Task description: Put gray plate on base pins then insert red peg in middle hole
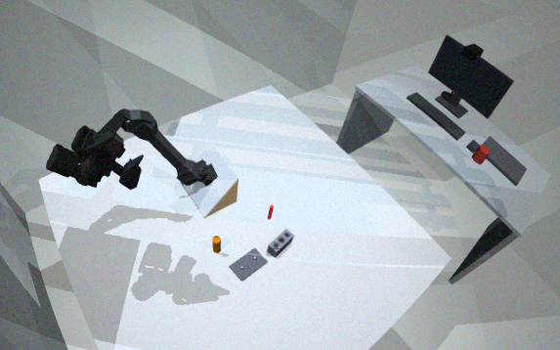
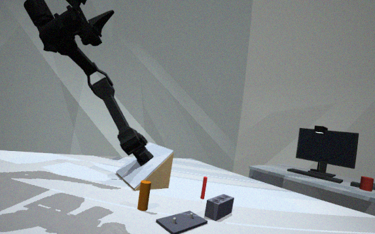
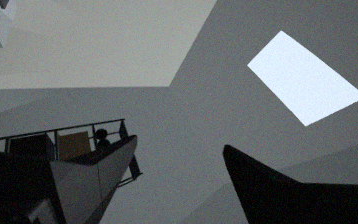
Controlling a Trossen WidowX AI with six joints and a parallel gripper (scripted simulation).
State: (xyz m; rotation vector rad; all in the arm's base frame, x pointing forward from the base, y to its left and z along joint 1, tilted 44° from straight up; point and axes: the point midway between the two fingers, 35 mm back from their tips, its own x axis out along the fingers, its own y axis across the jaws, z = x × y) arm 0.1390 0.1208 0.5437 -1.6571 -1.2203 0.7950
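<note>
My gripper tip is 120 mm short of the gray plate, 400 mm to the right of it and 530 mm above it. From my gripper tip the other things lie so: orange cylinder: 40 mm ahead, 190 mm to the left, 530 mm below; then red peg: 420 mm to the left, 530 mm below.
</note>
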